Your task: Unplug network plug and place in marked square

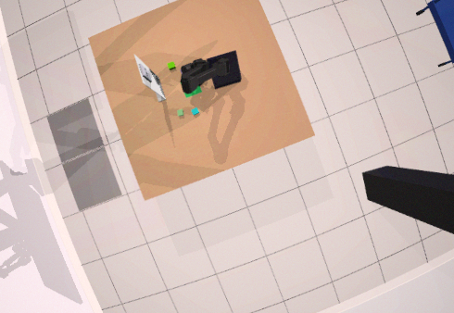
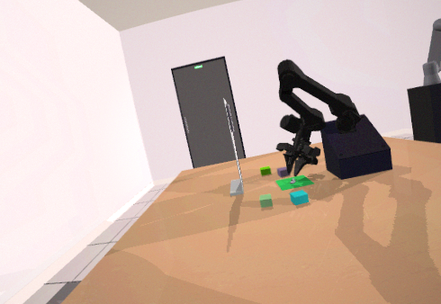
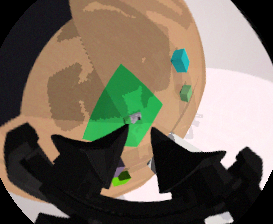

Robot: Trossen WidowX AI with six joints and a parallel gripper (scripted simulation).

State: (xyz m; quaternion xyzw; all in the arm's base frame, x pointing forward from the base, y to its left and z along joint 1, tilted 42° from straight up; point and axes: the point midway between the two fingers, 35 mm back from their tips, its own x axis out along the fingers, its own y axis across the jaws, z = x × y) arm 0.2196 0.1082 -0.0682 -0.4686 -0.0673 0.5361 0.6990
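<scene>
My gripper tip is now 2 cm above the plug and 1 cm to the right of it. From my gripper tip the other things lie so: purple cube: 11 cm to the right, 2 cm below, 2 cm ahead; cyan cube: 18 cm to the left, 2 cm below, 1 cm ahead; green marked square: 3 cm below.
</scene>
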